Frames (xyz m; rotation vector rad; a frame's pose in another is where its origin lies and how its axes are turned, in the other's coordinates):
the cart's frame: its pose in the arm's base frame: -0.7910 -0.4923 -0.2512 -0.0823 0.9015 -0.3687
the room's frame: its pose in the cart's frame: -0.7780 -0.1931 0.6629 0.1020 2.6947 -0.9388
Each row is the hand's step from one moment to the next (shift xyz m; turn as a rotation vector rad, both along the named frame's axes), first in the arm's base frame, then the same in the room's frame.
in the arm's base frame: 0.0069 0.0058 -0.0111 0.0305 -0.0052 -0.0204
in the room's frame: -0.0094 0.0105 -0.0021 -0.0363 0.0050 -0.0053
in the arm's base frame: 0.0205 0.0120 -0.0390 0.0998 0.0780 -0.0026
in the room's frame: -0.0331 0.0315 0.0000 -0.0525 0.0429 -0.1070
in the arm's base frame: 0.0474 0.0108 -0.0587 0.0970 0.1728 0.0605
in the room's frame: -0.0649 0.0395 -0.0058 0.0154 0.0704 -0.1943
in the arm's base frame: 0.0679 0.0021 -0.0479 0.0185 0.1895 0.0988
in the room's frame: -0.0777 0.0228 -0.0188 0.1023 0.0694 -0.1753
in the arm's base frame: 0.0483 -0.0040 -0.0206 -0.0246 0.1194 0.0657
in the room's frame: -0.0498 0.0032 -0.0169 0.0943 0.0471 -0.0899
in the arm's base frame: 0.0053 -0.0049 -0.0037 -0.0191 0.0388 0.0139
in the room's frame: -0.0077 -0.0019 0.0016 0.0351 0.0220 -0.0185
